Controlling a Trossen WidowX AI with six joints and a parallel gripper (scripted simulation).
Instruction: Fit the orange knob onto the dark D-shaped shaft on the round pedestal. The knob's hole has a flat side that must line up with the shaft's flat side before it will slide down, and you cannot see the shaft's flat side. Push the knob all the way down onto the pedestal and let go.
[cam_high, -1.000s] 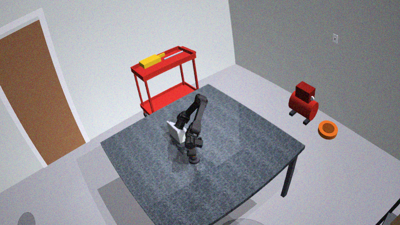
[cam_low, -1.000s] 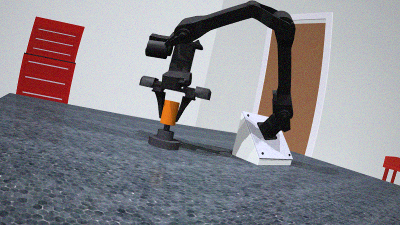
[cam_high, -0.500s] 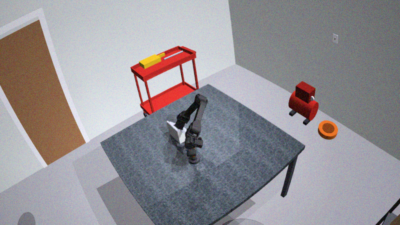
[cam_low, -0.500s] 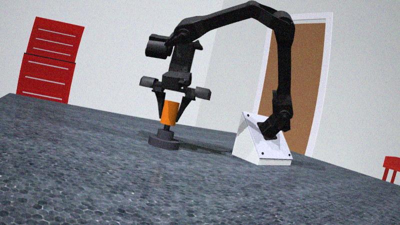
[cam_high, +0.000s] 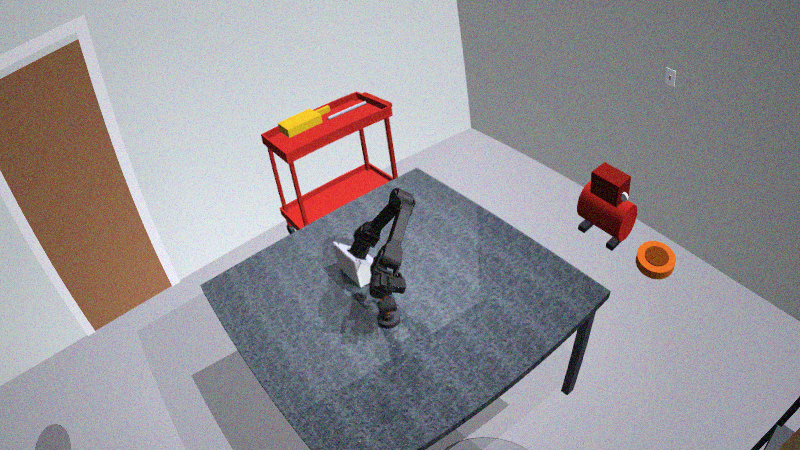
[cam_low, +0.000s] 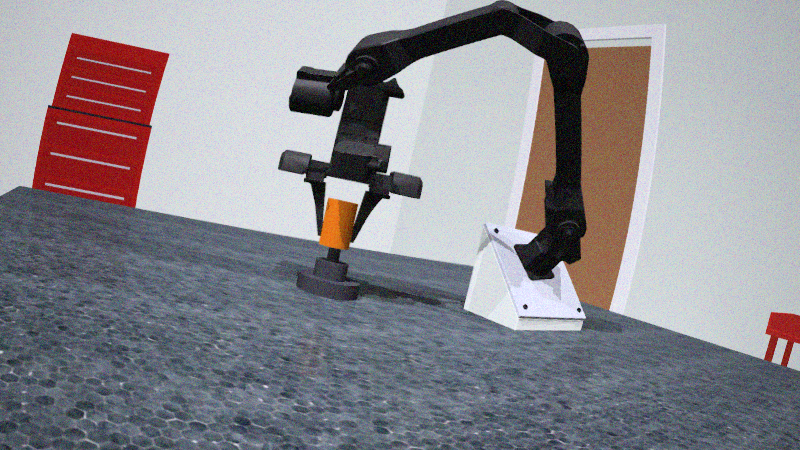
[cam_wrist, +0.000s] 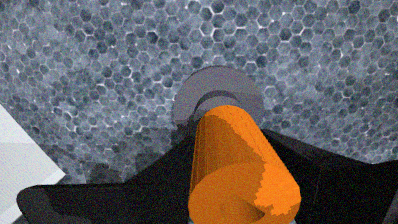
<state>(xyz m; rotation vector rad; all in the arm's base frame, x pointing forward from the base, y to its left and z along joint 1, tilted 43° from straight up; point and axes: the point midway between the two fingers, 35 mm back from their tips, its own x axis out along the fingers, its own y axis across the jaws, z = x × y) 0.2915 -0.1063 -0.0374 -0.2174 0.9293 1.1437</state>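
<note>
Now: gripper tip 2 cm below the orange knob. Also, from my gripper tip: pedestal 4 cm below.
</note>
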